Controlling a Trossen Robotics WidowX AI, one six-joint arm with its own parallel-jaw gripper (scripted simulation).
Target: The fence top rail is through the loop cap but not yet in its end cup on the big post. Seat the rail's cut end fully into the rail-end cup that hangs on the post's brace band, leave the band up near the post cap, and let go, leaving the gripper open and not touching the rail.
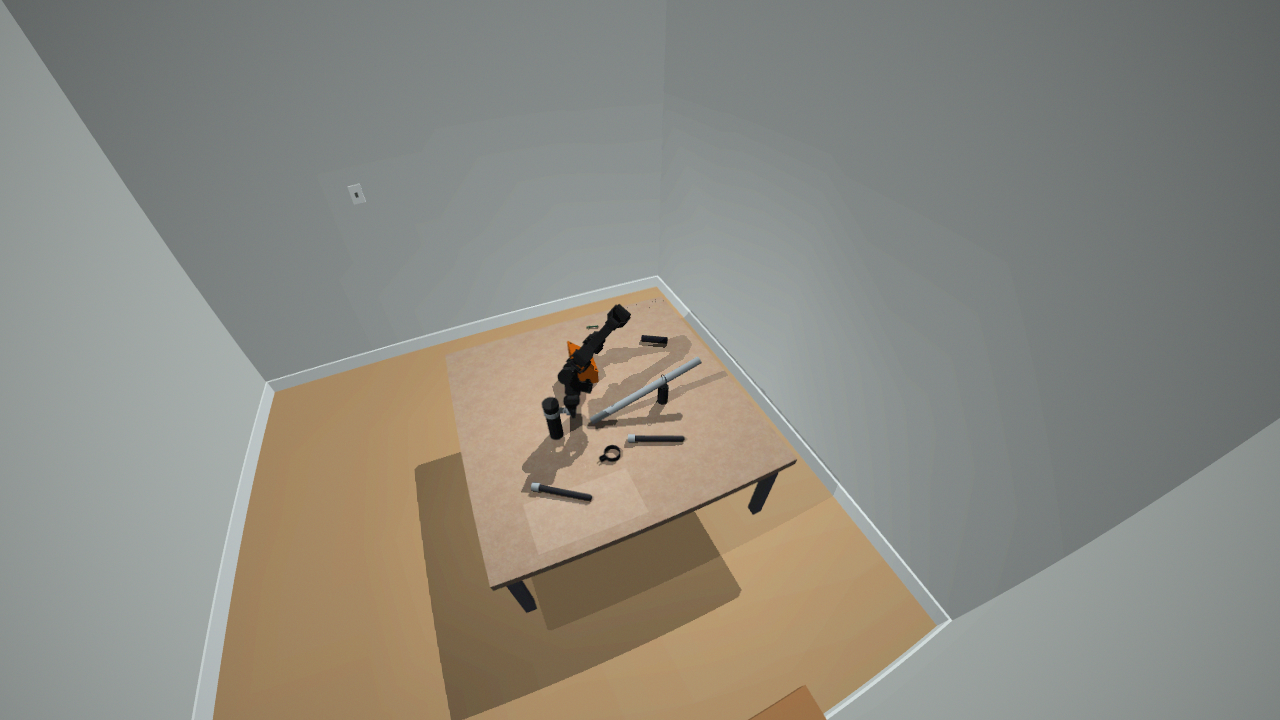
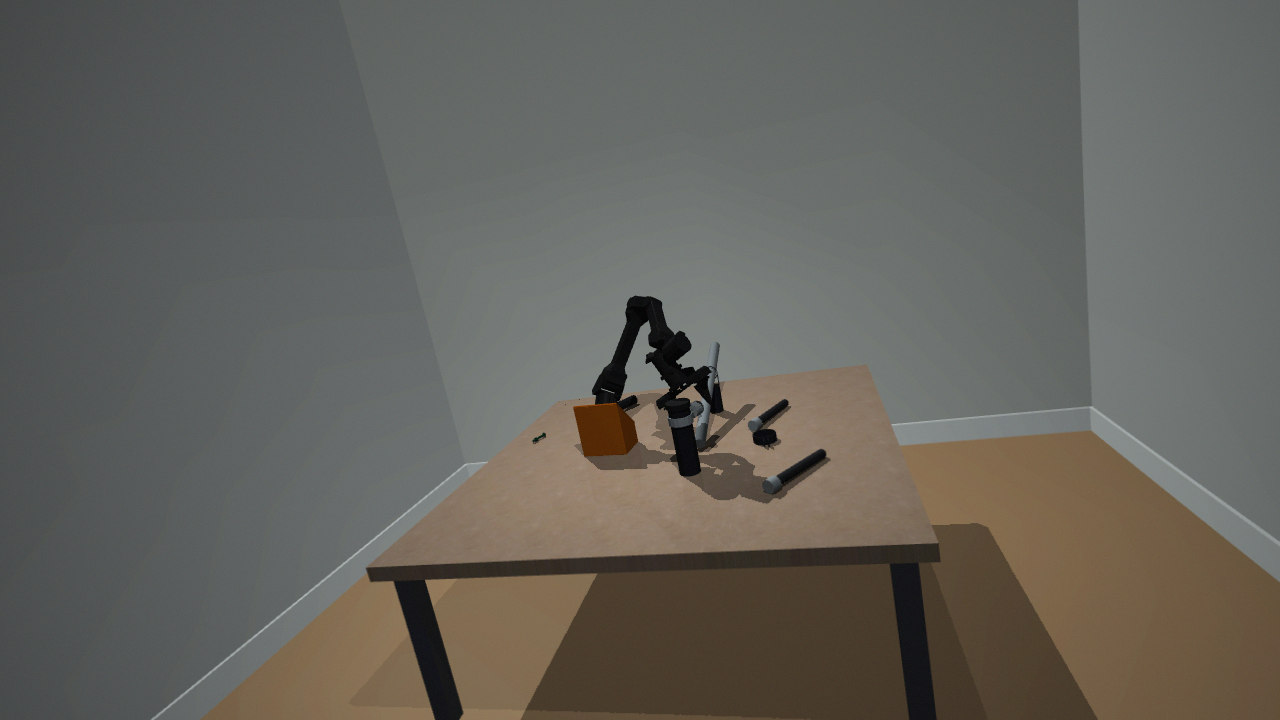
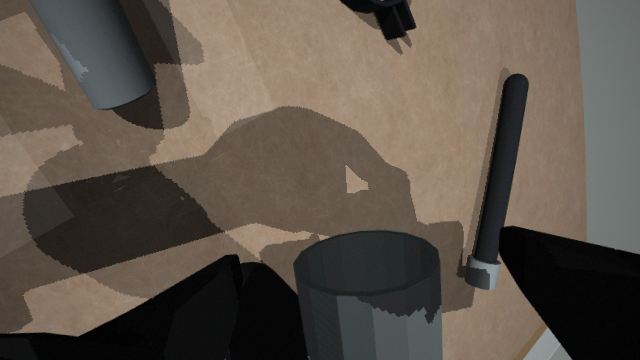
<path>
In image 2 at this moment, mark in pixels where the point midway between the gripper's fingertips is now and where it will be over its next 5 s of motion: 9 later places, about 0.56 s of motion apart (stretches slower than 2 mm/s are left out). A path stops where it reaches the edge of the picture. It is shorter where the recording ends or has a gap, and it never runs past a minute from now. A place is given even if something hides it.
My gripper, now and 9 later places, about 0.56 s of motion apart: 700, 412; 703, 417; 702, 417; 698, 417; 695, 417; 694, 417; 694, 409; 694, 389; 691, 363; 695, 372
</path>
